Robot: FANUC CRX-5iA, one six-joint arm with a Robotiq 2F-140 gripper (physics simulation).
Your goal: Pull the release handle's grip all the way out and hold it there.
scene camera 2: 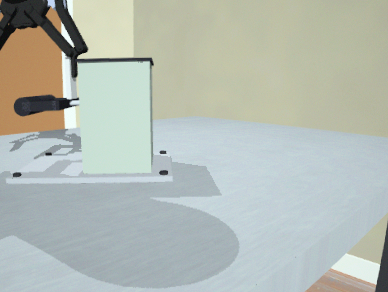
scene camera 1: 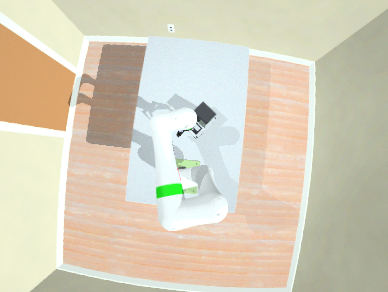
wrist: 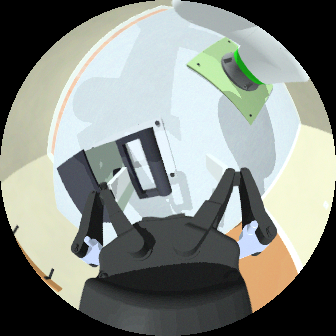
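Observation:
The release handle [scene camera 2: 37,105] [wrist: 163,165] is a black frame with a thick round grip bar. It stands out from the front of a pale green box [scene camera 2: 117,117] [wrist: 100,162] with a dark top [scene camera 1: 204,113]. In scene camera 2, a short light rod shows between handle and box. My gripper [wrist: 165,167] is wide open and empty, above the handle. In the wrist view, one fingertip overlaps the space between box and handle, and the other is off to the right of the grip. In scene camera 2, the visible fingertip is near the height of the box top, above the handle; the other is out of frame.
The box stands on a pale base plate [scene camera 2: 95,179] with dark bolts at its corners, on the light grey table [scene camera 1: 195,65] [scene camera 2: 300,165]. The arm's green mounting plate [scene camera 1: 189,163] [wrist: 210,62] and white base are at the near part of the table.

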